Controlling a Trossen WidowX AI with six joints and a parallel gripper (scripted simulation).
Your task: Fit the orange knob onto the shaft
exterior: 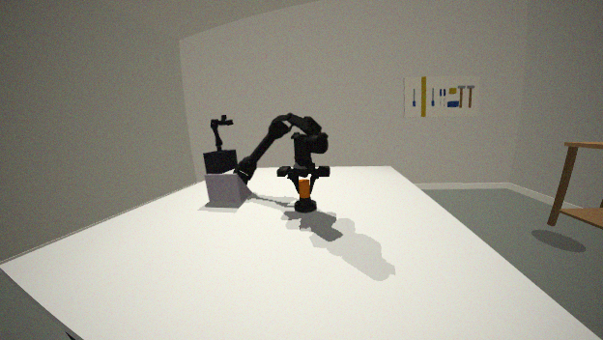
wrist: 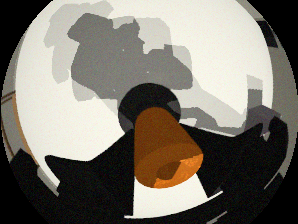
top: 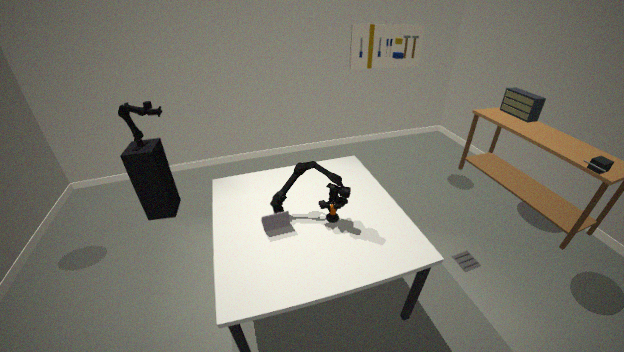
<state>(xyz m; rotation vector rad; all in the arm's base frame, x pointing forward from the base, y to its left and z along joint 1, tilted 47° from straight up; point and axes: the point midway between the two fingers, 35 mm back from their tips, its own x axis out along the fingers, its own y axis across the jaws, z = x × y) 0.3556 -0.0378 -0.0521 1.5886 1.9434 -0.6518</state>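
The dark round pedestal is 30 mm below my gripper tip. Round my gripper tip: orange knob (20 mm above).
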